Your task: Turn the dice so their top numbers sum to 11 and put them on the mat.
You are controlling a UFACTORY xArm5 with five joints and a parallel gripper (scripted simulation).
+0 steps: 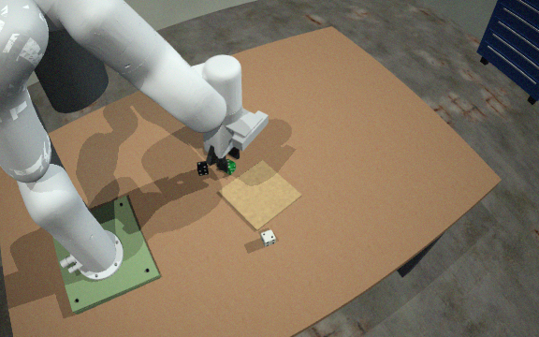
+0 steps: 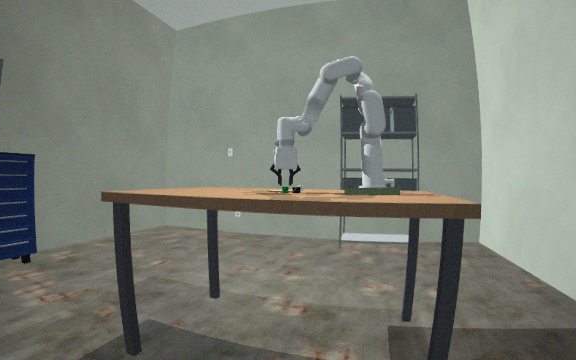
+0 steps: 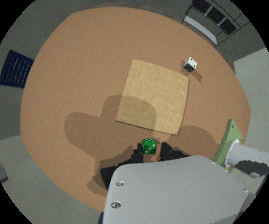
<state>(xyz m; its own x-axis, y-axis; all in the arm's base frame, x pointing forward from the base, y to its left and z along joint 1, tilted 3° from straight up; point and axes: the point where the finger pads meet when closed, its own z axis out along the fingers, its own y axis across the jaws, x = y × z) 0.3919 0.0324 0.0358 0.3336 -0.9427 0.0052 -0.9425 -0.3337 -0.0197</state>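
Right now the green die is 4 cm below my hand. The rest, counted from my hand: tan mat: 2 cm ahead, 10 cm to the right, 5 cm below; then white die: 4 cm behind, 21 cm to the right, 4 cm below; then black die: 6 cm behind, 4 cm to the left, 4 cm below.
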